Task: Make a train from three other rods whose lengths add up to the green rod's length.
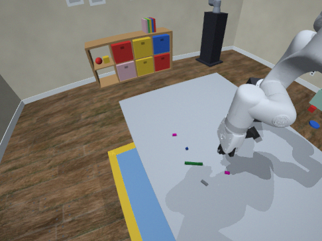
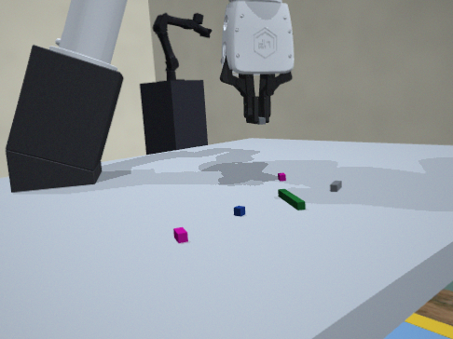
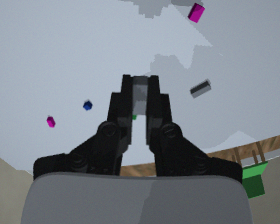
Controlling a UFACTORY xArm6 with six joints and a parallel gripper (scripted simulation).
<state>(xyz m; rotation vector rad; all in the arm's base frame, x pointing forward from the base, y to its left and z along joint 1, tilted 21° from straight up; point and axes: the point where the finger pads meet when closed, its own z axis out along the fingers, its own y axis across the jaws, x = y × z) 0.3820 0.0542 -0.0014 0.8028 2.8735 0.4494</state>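
Now: the green rod 12 cm below my hand, 9 cm ahead of it and 6 cm to the right of it. Round my hand: blue rod: 13 cm to the right, 12 cm below, 6 cm ahead.
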